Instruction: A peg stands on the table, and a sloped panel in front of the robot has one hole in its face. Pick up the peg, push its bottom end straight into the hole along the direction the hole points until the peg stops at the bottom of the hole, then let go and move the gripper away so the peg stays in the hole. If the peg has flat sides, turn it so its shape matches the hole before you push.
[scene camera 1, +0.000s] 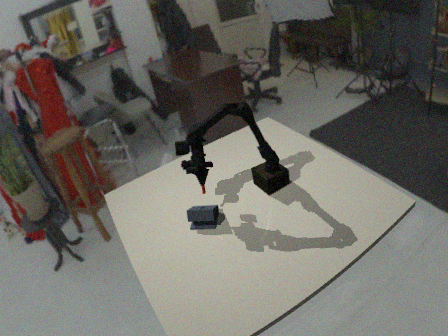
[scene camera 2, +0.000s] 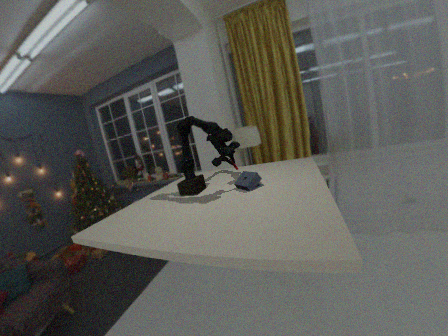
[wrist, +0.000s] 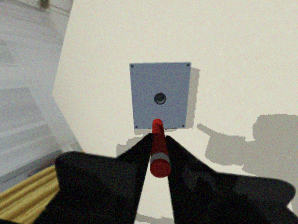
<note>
My gripper (wrist: 158, 138) carries a round red peg (wrist: 160, 167). Also in view: a sloped panel (wrist: 170, 78).
</note>
